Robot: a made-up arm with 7 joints. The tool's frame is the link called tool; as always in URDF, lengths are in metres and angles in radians. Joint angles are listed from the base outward.
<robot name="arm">
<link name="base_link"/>
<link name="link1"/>
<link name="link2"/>
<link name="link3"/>
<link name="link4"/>
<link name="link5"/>
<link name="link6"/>
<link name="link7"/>
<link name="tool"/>
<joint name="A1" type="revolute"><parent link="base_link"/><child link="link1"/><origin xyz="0 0 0.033" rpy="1.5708 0 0"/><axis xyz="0 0 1"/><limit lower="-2.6" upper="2.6"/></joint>
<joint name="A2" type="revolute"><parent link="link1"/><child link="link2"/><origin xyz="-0.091 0.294 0.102" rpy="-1.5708 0 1.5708"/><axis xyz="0 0 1"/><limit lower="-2.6" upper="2.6"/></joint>
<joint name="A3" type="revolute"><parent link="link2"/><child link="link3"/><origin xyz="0.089 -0.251 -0.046" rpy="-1.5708 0 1.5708"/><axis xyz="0 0 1"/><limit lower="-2.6" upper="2.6"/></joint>
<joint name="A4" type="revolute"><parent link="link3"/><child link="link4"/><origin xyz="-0.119 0.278 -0.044" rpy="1.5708 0 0"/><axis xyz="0 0 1"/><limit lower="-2.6" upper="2.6"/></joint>
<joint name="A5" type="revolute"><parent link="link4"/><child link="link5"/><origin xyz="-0.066 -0.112 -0.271" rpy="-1.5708 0 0"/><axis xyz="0 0 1"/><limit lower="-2.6" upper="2.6"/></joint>
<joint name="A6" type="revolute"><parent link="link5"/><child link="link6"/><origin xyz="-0.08 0.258 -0.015" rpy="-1.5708 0 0"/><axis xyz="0 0 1"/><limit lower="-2.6" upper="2.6"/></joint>
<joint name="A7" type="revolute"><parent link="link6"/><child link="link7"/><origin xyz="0.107 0.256 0.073" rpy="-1.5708 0 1.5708"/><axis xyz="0 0 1"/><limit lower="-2.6" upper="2.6"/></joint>
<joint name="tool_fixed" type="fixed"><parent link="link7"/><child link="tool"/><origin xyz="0.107 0.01 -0.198" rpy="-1.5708 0 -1.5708"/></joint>
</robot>
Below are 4 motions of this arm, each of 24 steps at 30 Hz.
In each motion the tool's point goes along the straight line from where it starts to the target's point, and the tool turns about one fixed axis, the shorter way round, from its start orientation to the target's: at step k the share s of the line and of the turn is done. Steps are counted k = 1, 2, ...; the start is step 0. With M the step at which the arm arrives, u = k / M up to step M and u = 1 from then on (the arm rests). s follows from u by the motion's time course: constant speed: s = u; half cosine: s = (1 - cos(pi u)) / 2; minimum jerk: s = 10 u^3 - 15 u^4 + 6 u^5.
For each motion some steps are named. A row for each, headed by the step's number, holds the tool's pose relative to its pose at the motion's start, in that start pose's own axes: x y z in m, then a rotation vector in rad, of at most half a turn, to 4 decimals.
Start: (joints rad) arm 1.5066 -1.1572 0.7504 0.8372 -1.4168 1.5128 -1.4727
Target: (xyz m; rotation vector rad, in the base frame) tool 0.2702 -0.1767 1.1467 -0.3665 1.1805 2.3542
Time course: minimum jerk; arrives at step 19
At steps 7, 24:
7: 0.0097 -0.0173 0.1027 -0.0038 0.0215 0.0863
24: 0.0368 -0.0653 0.3882 -0.0144 0.0814 0.3262

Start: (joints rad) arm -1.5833 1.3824 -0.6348 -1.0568 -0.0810 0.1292 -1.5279
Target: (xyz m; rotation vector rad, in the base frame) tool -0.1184 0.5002 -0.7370 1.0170 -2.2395 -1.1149
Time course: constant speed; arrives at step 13
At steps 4, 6, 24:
4: 0.1539 0.0691 0.0431 -0.1182 -0.0098 -0.2375
6: 0.2309 0.1036 0.0647 -0.1773 -0.0146 -0.3563
24: 0.5003 0.2245 0.1402 -0.3841 -0.0317 -0.7719

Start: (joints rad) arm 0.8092 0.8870 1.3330 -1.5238 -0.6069 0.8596 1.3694
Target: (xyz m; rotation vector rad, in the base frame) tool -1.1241 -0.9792 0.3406 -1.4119 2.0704 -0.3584
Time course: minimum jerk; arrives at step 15
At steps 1, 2, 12, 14, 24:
1: 0.0005 -0.0004 0.0008 0.0002 -0.0008 -0.0005
2: 0.0033 -0.0030 0.0057 0.0012 -0.0054 -0.0036
12: 0.1609 -0.1467 0.2792 0.0579 -0.2653 -0.1778
14: 0.1704 -0.1553 0.2956 0.0613 -0.2808 -0.1882
24: 0.1708 -0.1557 0.2964 0.0615 -0.2816 -0.1887

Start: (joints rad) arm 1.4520 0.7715 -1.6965 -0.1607 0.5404 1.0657 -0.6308
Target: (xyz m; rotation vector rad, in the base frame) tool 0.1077 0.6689 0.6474 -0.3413 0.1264 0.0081
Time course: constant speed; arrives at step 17
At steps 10, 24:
10: 0.1485 -0.1627 0.0397 0.0127 -0.0031 -0.3265
24: 0.2524 -0.2765 0.0674 0.0216 -0.0053 -0.5550

